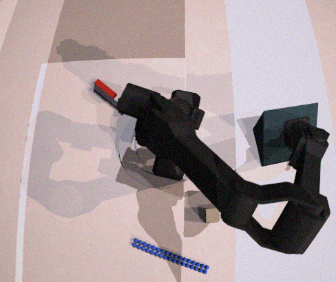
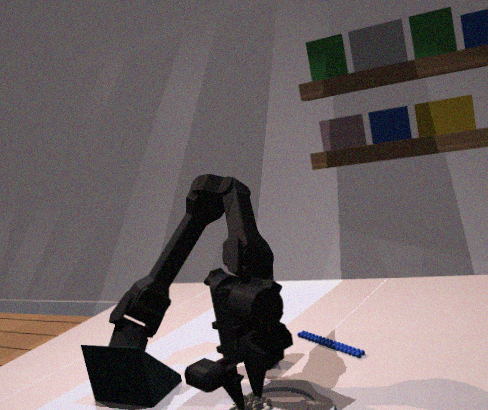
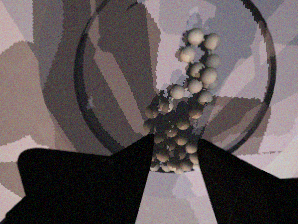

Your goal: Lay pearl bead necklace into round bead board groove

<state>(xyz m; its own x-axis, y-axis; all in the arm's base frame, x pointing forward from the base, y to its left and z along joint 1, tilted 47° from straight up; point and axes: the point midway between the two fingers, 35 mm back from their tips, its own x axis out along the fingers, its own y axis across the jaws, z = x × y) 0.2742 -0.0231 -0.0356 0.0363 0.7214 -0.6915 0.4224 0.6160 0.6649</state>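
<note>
The round bead board is 40 mm ahead of my gripper tip, 10 mm to the right of it and 10 mm below it. Round my gripper tip: small beige cube (40 mm behind, 180 mm to the left); then grey block (150 mm ahead, 170 mm to the right, 10 mm below).
</note>
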